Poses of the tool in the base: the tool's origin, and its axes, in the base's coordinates. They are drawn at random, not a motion.
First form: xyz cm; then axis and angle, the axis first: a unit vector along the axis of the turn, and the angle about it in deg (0 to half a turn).
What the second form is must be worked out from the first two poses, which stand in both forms.
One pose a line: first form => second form
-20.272 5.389 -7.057 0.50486 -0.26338 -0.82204 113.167 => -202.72 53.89 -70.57 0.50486 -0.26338 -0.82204 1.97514
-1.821 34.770 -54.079 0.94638 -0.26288 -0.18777 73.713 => -18.21 347.70 -540.79 0.94638 -0.26288 -0.18777 1.28653
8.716 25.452 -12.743 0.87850 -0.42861 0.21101 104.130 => 87.16 254.52 -127.43 0.87850 -0.42861 0.21101 1.81741
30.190 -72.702 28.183 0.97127 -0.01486 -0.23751 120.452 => 301.90 -727.02 281.83 0.97127 -0.01486 -0.23751 2.10228
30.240 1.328 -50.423 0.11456 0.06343 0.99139 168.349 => 302.40 13.28 -504.23 0.11456 0.06343 0.99139 2.93824
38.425 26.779 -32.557 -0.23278 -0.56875 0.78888 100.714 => 384.25 267.79 -325.57 -0.23278 -0.56875 0.78888 1.75779
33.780 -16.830 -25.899 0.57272 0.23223 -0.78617 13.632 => 337.80 -168.30 -258.99 0.57272 0.23223 -0.78617 0.23792
